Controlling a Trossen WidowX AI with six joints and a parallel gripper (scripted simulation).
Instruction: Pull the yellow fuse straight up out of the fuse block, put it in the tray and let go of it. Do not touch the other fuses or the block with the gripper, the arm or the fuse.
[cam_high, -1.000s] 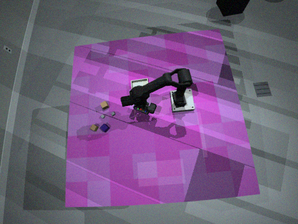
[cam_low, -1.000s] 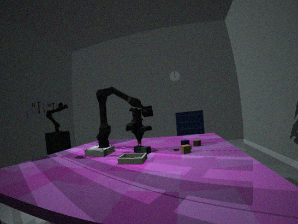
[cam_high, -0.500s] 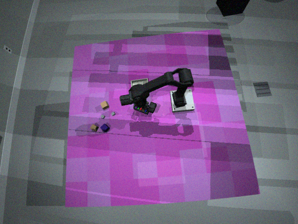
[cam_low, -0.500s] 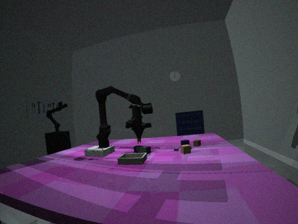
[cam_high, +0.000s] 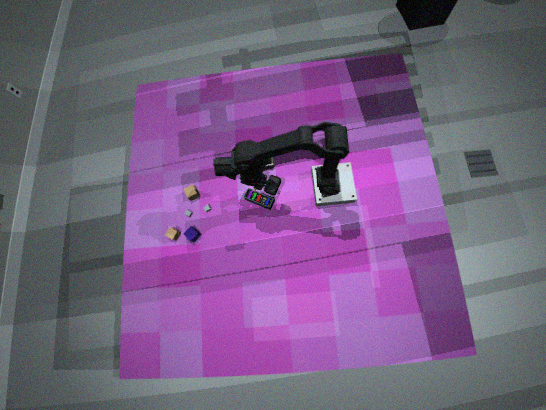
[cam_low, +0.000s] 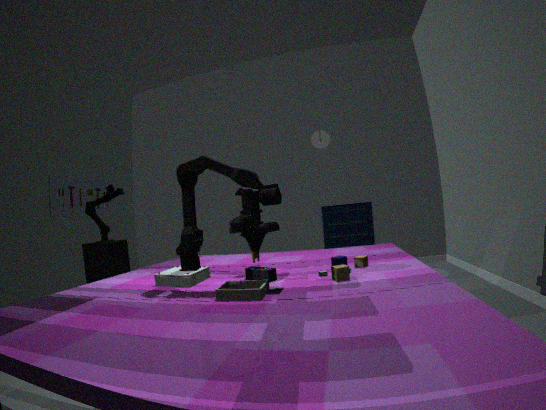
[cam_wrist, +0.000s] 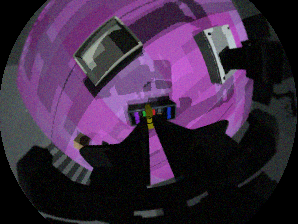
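Right now the white tray is 2 cm behind my gripper tip, 15 cm to the right of it and 9 cm below it. Also, from my gripper tip: yellow fuse (1 cm below).
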